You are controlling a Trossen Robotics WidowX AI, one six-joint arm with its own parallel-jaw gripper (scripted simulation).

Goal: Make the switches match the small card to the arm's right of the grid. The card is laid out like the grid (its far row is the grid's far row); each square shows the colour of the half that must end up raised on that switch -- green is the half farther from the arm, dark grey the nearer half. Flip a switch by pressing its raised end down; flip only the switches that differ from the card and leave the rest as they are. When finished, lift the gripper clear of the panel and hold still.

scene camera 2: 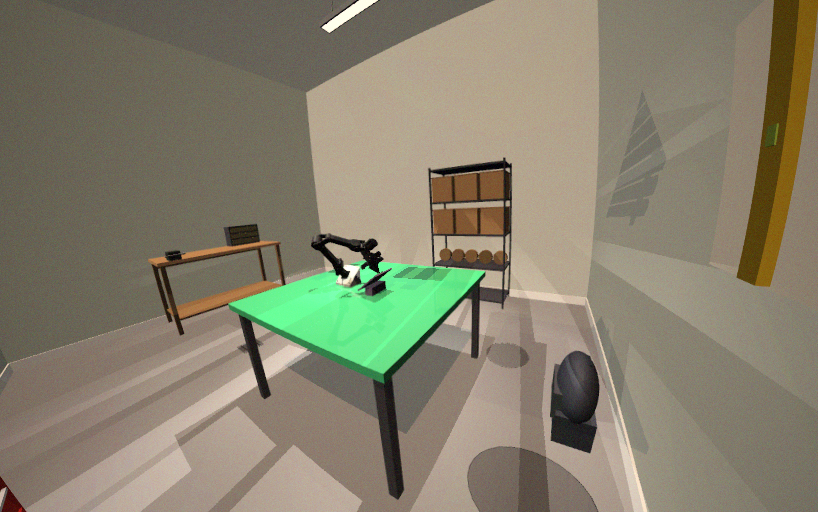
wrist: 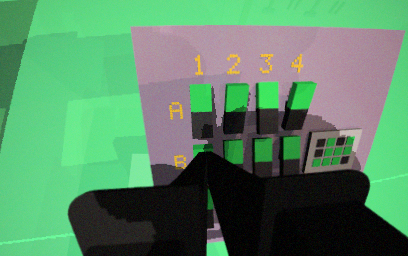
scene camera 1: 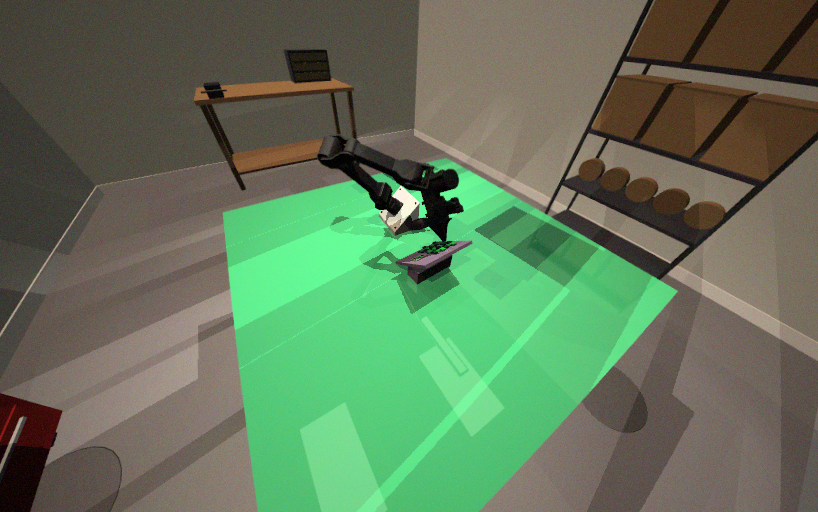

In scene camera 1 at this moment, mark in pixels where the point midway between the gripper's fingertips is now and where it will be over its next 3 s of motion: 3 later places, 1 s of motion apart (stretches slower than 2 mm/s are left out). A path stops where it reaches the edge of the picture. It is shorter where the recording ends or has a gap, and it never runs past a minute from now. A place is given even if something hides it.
My gripper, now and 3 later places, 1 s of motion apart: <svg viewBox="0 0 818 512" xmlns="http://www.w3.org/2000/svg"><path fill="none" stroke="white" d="M444 241L444 242L436 226L435 242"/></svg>
